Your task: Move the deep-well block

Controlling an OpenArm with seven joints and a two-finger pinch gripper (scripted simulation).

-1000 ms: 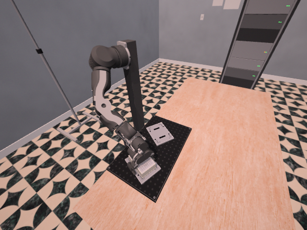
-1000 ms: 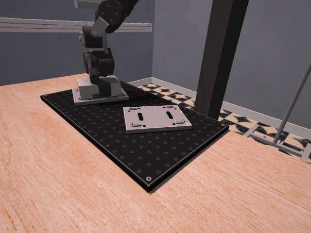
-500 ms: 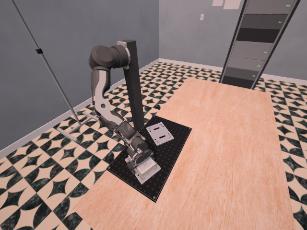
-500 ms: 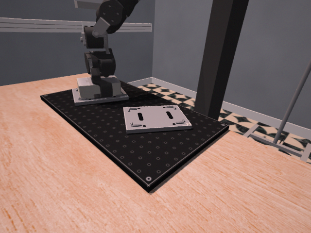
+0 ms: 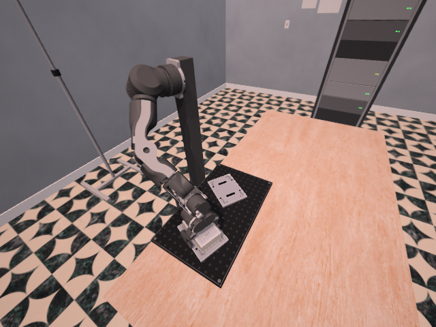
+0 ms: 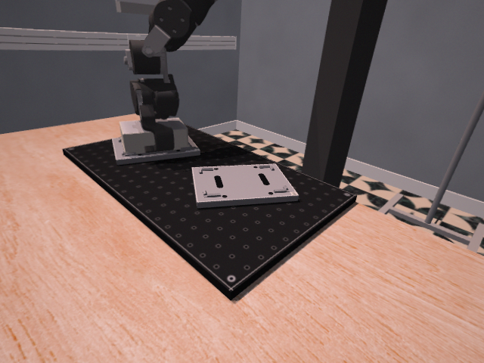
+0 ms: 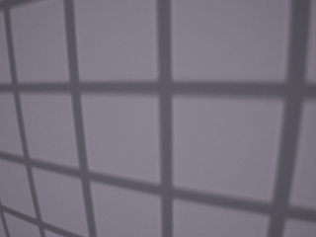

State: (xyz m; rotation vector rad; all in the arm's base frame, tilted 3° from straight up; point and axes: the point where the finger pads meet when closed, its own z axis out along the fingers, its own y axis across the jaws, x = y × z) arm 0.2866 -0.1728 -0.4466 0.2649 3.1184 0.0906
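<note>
My gripper is now 1 cm above the plate nest N1. The rest, counted from my hand: white deep-well block: 1 cm above; then plate nest N2: 7 cm behind, 22 cm to the left, 1 cm below; then A1 mark: 7 cm behind, 7 cm to the left, 1 cm below.
</note>
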